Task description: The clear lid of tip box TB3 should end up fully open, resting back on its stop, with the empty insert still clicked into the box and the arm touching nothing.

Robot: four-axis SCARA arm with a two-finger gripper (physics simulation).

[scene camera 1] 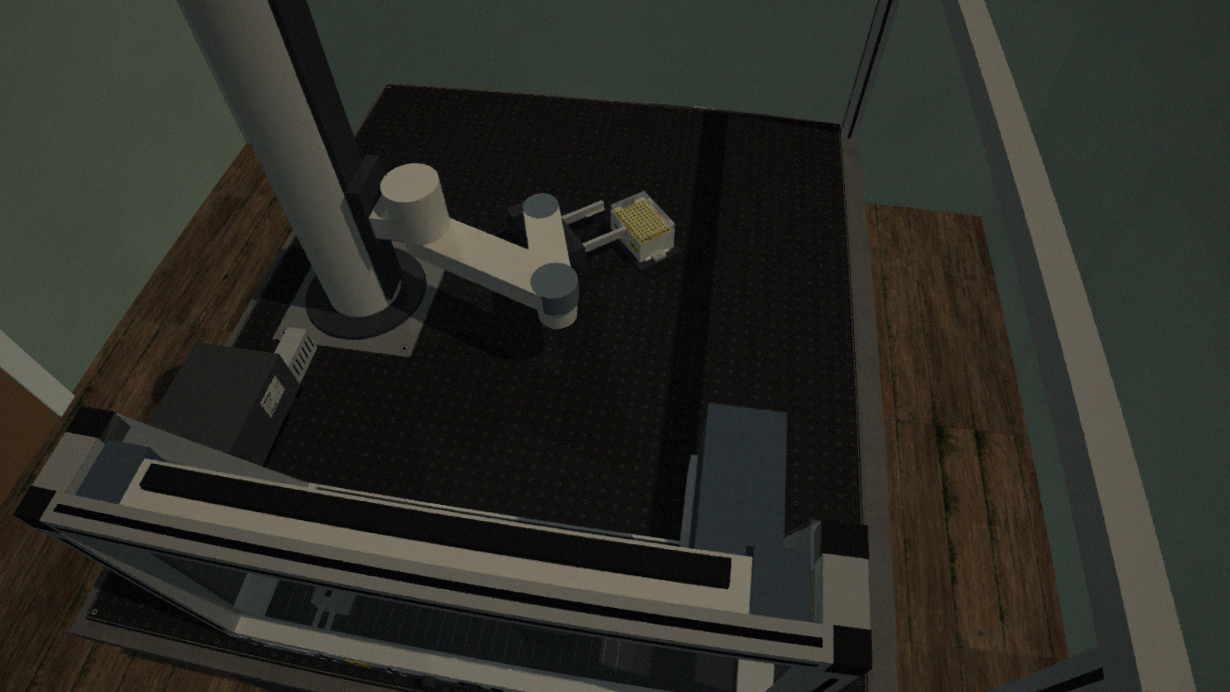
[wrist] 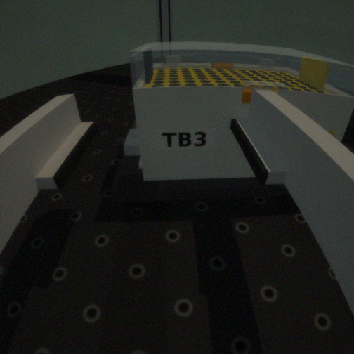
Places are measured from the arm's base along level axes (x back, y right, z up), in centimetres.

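Where they show: gripper, fingertip midpoint: [scene camera 1: 613, 217]; arm's base, link origin: [scene camera 1: 367, 294].
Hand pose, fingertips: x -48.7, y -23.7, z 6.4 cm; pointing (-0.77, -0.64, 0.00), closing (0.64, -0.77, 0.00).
Observation:
Each offset is from my fingertips to the centre of the thing. "*": to the spot under its first point. Level surfaces: height alone.
Tip box TB3 @[dz -1.2, dx -6.2, dy +0.8 cm] [scene camera 1: 651, 245] [wrist: 195, 112] stands upright on the dark board, its lettered wall facing the wrist camera. Its clear lid [wrist: 200, 55] looks closed, lying over the yellow insert @[dz +1.4, dx -6.2, dy +0.8 cm] [scene camera 1: 640, 221] [wrist: 200, 77]. The insert looks level inside the box; its clicks cannot be made out. An orange tab [wrist: 246, 95] is partly hidden by the right finger. My gripper [scene camera 1: 612, 218] [wrist: 162, 107] is shut to its narrowest, with a wide gap and nothing held between the fingers. The right fingertip overlaps the box's near wall in the wrist view; touching or not cannot be told.
The arm's column [scene camera 1: 292, 172] stands on the left of the perforated board @[dz -5.1 cm] [scene camera 1: 516, 404]. A dark grey case @[* dz +6.4, dx +60.6, dy +57.2 cm] [scene camera 1: 215, 387] is at the near left. A blue-grey block @[* dz +43.7, dx -25.1, dy +76.6 cm] [scene camera 1: 744, 464] is at the near right. A framed beam @[dz +45.1, dx +3.7, dy +88.0 cm] [scene camera 1: 430, 542] crosses the near side.

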